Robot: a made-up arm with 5 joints.
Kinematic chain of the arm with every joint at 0, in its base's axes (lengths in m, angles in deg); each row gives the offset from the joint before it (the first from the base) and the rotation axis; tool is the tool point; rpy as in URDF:
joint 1: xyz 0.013 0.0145 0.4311 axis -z
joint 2: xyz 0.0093 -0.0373 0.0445 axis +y
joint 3: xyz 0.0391 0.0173 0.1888 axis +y
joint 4: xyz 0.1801 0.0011 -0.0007 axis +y
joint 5: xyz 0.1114 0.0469 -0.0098 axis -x
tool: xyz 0.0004 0.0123 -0.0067 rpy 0 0 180
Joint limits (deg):
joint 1: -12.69..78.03
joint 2: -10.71..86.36
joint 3: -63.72..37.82
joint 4: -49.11..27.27
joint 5: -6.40..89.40
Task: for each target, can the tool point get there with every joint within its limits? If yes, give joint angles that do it. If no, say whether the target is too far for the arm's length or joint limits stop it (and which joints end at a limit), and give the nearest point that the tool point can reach.
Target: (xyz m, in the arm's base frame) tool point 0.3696 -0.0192 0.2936
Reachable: yes | joints 11.05 60.70 1.83 -28.79 30.27
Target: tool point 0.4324 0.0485 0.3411
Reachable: yes | joints -0.32 63.03 -30.65 6.41 46.09
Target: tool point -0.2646 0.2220 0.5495
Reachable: no: joint limits stop it (at a limit: joint 1, joint 2, joint 3, joint 4) | nearest point -0.0046 0.0470 0.2655 | short by 0.423 m
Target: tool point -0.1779 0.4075 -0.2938
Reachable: no: too far | nearest point 0.0922 0.0743 0.1770 | short by 0.637 m
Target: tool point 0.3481 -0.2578 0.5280
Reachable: yes | joints 43.81 36.37 -11.99 -34.61 29.12
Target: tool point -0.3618 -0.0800 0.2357
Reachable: no: joint limits stop it (at a limit: joint 1, joint 2, joint 3, joint 4) | nearest point -0.0032 0.0364 0.2671 | short by 0.378 m
